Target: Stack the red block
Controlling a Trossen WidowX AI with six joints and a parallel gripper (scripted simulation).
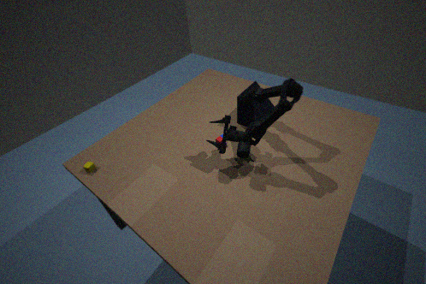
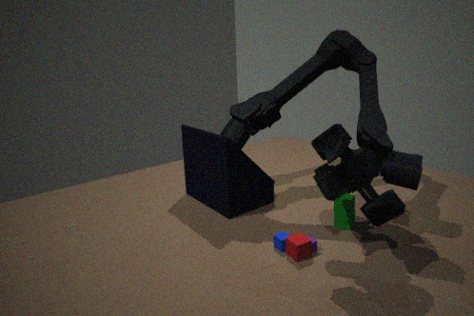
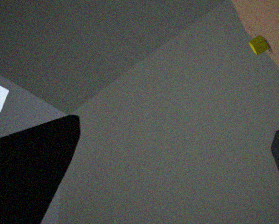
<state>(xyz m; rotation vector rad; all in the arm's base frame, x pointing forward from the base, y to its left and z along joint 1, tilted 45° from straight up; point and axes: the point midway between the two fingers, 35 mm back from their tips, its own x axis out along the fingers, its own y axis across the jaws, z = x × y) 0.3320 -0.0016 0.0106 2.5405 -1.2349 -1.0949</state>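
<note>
Right now the red block is 100 mm behind my gripper tip and 150 mm below it. The rest, counted from my gripper tip: blue block: 140 mm behind, 10 mm to the right, 160 mm below; then yellow block: 420 mm ahead, 470 mm to the right, 150 mm below; then small purple block: 100 mm behind, 20 mm to the left, 160 mm below.
</note>
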